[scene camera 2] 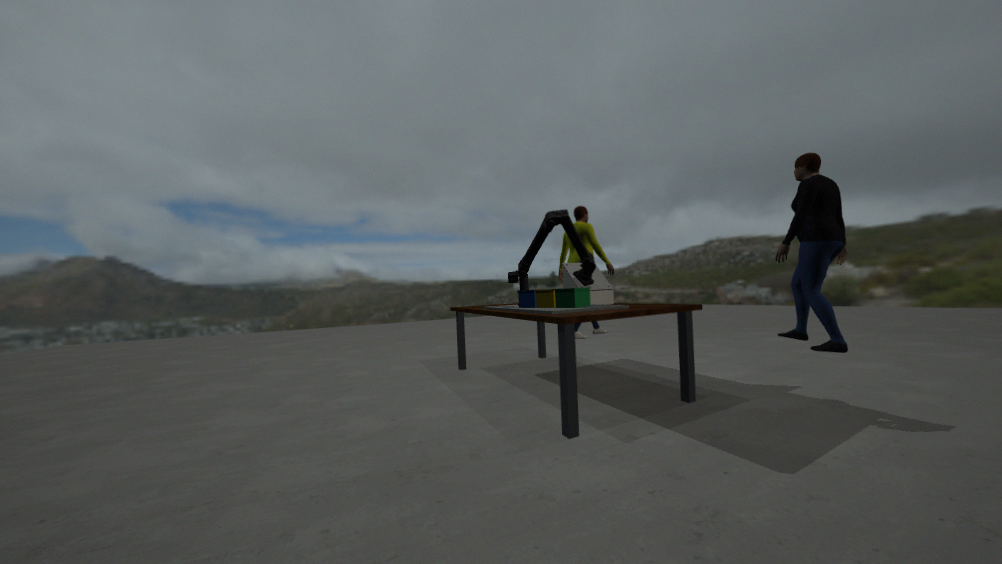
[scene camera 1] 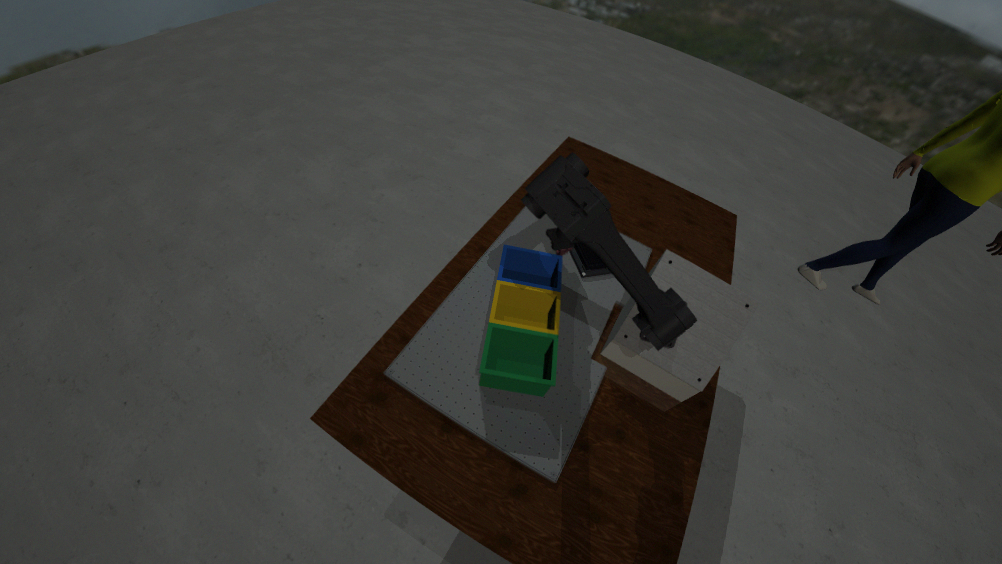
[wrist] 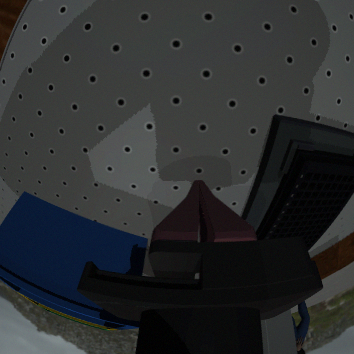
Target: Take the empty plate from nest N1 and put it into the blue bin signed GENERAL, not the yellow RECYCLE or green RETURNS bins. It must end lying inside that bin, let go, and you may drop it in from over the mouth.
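Frame: origin at the arm's base, x ahead, y left, z up, level; centimetres.
Seen in the pictures: gripper, fingertip midpoint: (wrist: 197, 185); arm's base, link origin: (scene camera 2: 582, 278) (scene camera 1: 662, 319).
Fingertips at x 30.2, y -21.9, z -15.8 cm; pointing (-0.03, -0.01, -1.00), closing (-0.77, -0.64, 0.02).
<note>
Pixels of each thing's top centre, then the offset from my fingertips to it. Level surfaces: height alone.
- dark nest, top centre: (wrist: 305, 213) (scene camera 1: 590, 252) dx -9.5, dy -5.1, dz +1.8 cm
- blue bin, top centre: (wrist: 67, 316) (scene camera 1: 526, 306) (scene camera 2: 552, 289) dx +2.2, dy +29.5, dz +10.0 cm
- perforated board, surface height: dz +0.0 cm
My gripper (wrist: 197, 185) (scene camera 1: 563, 250) is shut and empty, pointing down over the perforated board between the blue bin and the dark nest. A black plate with a grid of wells (wrist: 316, 197) (scene camera 1: 591, 260) sits in the dark nest (wrist: 266, 162), right of the fingers in the wrist view and partly cut off by the frame edge. No N1 label is readable. The blue bin (scene camera 1: 530, 267) (scene camera 2: 526, 299) (wrist: 65, 230) stands left of the fingers in the wrist view; its visible inside looks empty. The yellow bin (scene camera 1: 525, 306) (scene camera 2: 545, 299) and green bin (scene camera 1: 520, 353) (scene camera 2: 572, 297) follow in a row.
The perforated board (scene camera 1: 434, 350) (wrist: 175, 60) lies on the brown wooden table (scene camera 1: 413, 434) (scene camera 2: 652, 310). A pale box-like base (scene camera 1: 701, 308) is under the arm's shoulder. A person in yellow (scene camera 1: 967, 154) (scene camera 2: 587, 238) and one in black (scene camera 2: 818, 210) are beyond the table.
</note>
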